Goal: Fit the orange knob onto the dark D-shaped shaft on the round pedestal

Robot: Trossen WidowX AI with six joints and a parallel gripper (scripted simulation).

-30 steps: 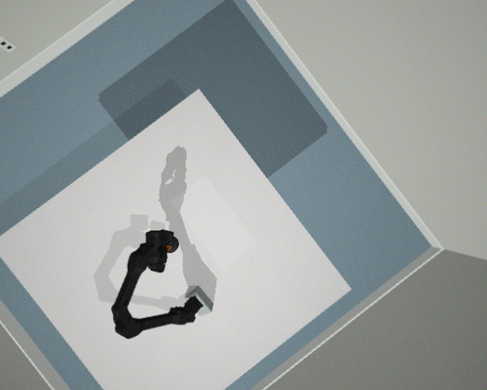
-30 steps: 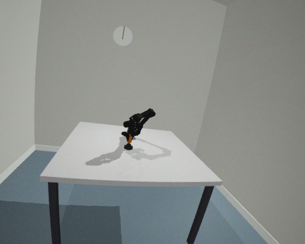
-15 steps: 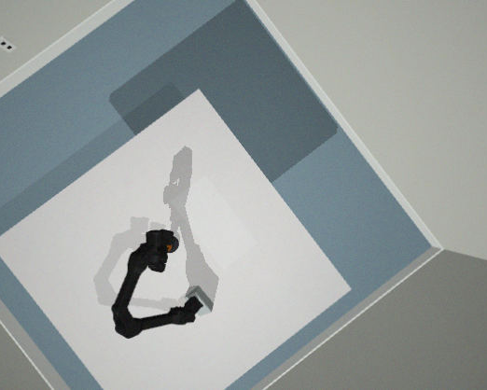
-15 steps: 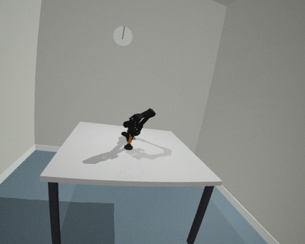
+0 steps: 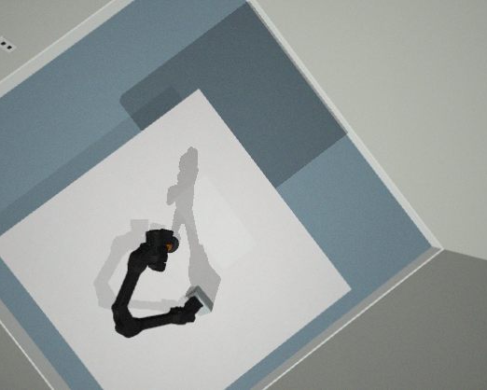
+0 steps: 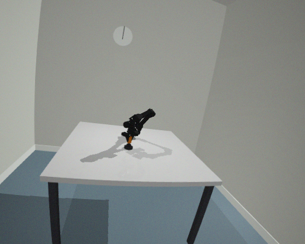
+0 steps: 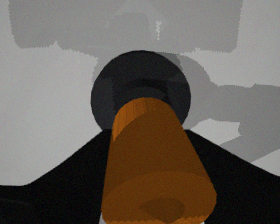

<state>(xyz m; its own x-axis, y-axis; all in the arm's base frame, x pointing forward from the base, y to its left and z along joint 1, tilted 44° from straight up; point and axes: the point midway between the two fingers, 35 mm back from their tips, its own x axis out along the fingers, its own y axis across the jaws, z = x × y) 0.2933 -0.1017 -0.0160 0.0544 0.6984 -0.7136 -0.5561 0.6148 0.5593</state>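
Now: the orange knob 2 cm above my gripper tip. Also, from my gripper tip: pedestal 4 cm below.
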